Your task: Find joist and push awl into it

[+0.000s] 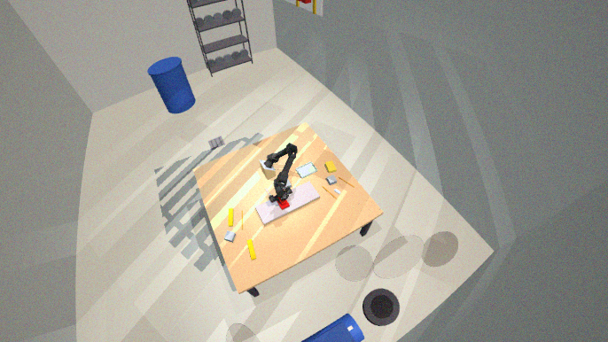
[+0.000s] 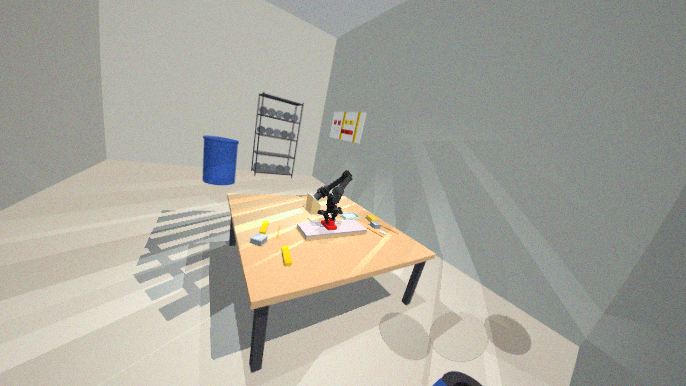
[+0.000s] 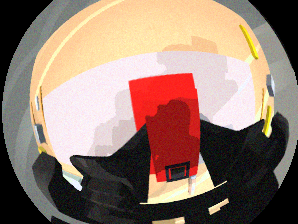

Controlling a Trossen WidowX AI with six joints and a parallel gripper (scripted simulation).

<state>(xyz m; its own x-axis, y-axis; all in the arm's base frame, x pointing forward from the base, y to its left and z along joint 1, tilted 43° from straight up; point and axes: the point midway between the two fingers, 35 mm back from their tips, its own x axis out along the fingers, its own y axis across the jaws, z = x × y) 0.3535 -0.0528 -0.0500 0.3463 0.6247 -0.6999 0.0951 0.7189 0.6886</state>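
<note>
My gripper tip is 19 cm past the light blue tray, 37 cm to the right of it and 5 cm above it. Also, from my gripper tip: red stud finder 2 cm behind, 2 cm above; then yellow block 8 cm behind, 57 cm to the left, 5 cm below; then awl 17 cm behind, 4 cm to the right, 6 cm below.
</note>
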